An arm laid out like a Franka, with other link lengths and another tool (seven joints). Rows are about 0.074 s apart.
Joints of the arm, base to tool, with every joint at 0 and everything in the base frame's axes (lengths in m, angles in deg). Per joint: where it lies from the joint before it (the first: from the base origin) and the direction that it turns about. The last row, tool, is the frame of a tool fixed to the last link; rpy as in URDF.
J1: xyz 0 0 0.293 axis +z
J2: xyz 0 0 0 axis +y
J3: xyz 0 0 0.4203 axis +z
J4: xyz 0.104 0 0 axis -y
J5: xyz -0.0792 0 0.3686 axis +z
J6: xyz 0 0 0 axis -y
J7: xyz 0.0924 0 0 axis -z
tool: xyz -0.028 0.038 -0.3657 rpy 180 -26.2 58.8
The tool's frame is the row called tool.
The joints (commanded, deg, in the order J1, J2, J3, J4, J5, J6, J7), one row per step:
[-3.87, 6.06, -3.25, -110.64, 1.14, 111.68, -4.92]
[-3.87, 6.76, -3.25, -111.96, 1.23, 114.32, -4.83]
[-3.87, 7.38, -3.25, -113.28, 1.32, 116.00, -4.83]
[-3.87, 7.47, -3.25, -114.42, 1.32, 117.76, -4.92]
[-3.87, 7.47, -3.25, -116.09, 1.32, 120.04, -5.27]
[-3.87, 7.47, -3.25, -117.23, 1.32, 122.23, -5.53]
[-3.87, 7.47, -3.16, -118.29, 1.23, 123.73, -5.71]
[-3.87, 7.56, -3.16, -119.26, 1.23, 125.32, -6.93]
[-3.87, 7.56, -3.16, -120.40, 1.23, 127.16, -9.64]
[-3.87, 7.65, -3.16, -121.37, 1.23, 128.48, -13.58]
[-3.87, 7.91, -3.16, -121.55, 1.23, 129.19, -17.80]
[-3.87, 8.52, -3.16, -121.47, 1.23, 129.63, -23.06]
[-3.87, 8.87, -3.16, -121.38, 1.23, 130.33, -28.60]
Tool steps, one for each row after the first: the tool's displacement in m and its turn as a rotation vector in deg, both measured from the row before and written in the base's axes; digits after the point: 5 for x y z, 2 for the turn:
[0.00549, -0.00043, -0.01428, -0.07, -0.62, -0.17]
[-0.00106, 0.00037, -0.01397, 0.06, 0.25, -0.07]
[0.00131, -0.00043, -0.00760, -0.08, -0.52, 0.06]
[-0.00019, -0.00045, -0.00990, -0.08, -0.61, 0.31]
[0.00372, -0.00086, -0.00619, -0.14, -1.04, 0.23]
[-0.00009, 0.00018, -0.00611, -0.13, -0.43, 0.30]
[0.00033, -0.00092, -0.00615, -0.05, -0.54, 1.20]
[-0.00053, -0.00172, -0.00614, -0.06, -0.73, 2.68]
[-0.00329, -0.00218, -0.00627, -0.01, -0.30, 3.92]
[-0.00028, -0.00281, -0.00307, -0.03, -0.31, 4.21]
[-0.00079, -0.00364, -0.00494, -0.01, 0.04, 5.26]
[0.00175, -0.00436, -0.00218, -0.08, -0.48, 5.53]

